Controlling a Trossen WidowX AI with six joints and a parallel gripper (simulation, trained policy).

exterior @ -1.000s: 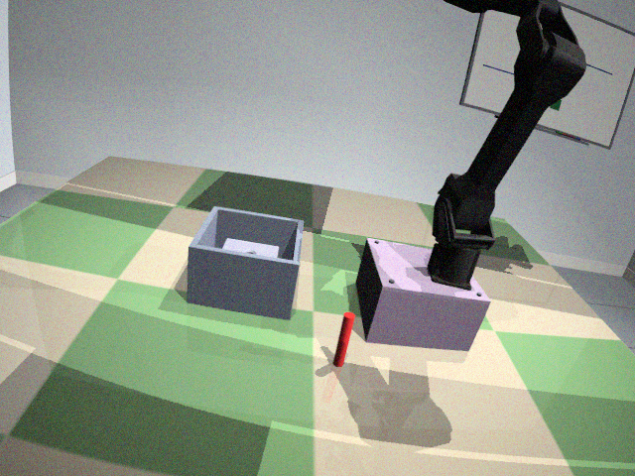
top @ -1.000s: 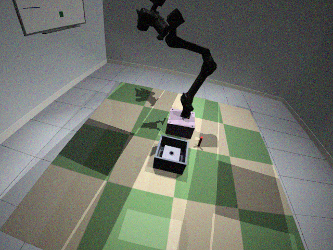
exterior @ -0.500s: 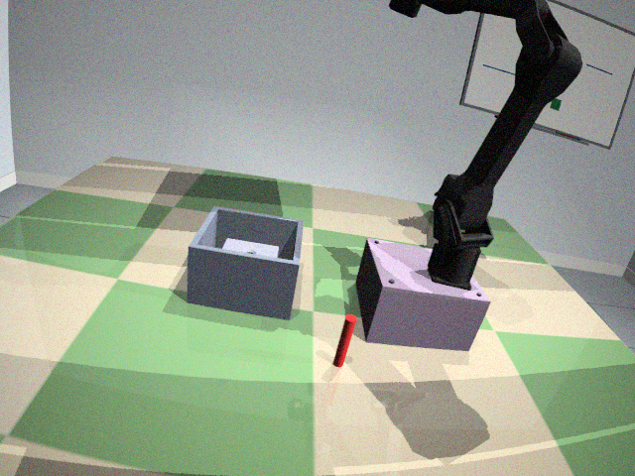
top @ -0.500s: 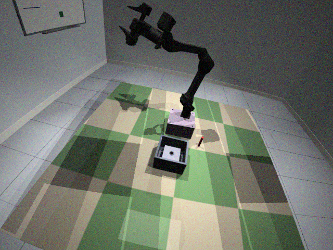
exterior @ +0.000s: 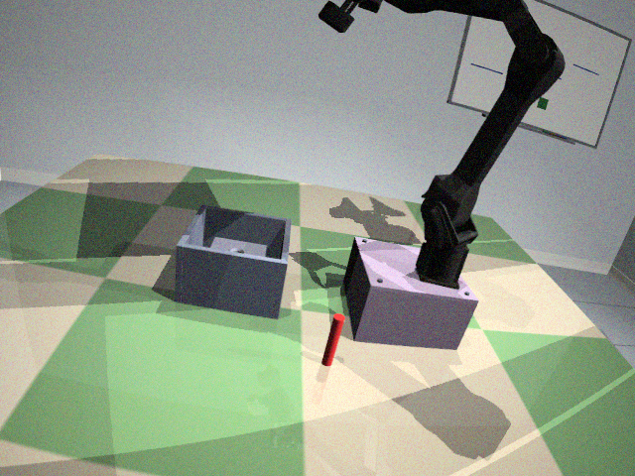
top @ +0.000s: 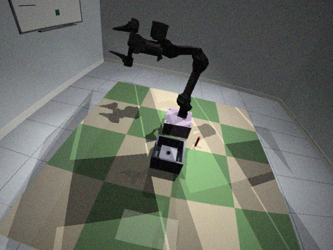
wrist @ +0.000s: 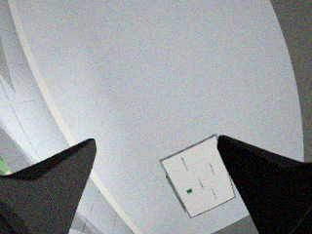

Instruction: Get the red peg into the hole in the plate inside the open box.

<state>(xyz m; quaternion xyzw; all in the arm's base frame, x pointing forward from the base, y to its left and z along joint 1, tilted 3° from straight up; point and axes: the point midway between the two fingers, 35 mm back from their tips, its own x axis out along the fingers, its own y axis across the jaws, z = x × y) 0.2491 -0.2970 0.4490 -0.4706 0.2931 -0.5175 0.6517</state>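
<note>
Right now my gripper tip is 110 mm past the red peg, 500 mm to the right of it and 490 mm above it. The rest, counted from my gripper tip: dark box (60 mm ahead, 360 mm to the left, 510 mm below); then plate (60 mm ahead, 360 mm to the left, 490 mm below).
</note>
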